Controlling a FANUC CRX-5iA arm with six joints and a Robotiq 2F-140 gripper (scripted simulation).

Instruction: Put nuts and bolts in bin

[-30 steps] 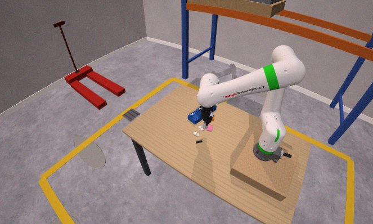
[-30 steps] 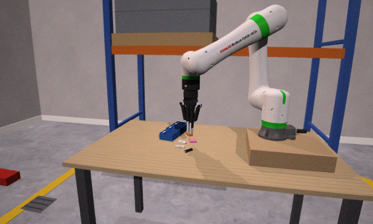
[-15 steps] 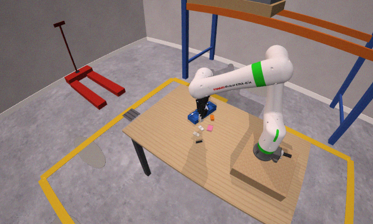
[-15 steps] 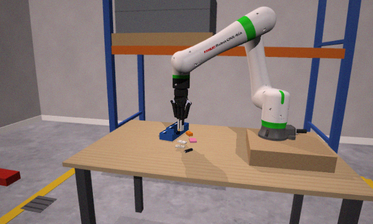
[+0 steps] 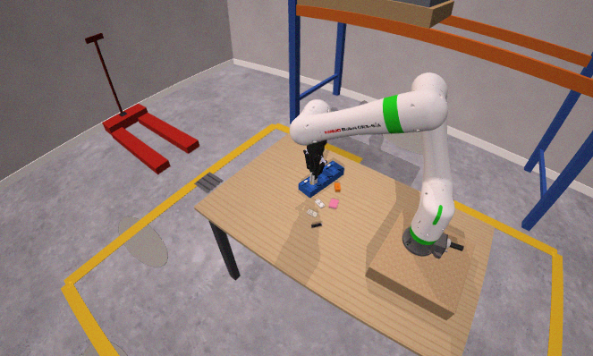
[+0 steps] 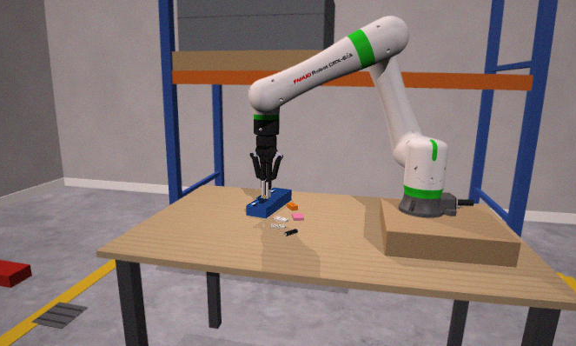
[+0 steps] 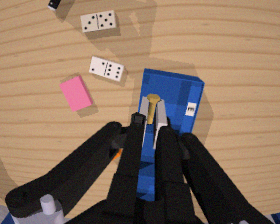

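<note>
Now: the blue bin row 10 mm behind my hand, 90 mm to the right of it and 80 mm below it. The rest, counted from my hand: orange block 100 mm behind, 90 mm to the right, 90 mm below; pink block 120 mm behind, 30 mm to the left, 100 mm below; brass piece 10 mm to the left, 30 mm below.
</note>
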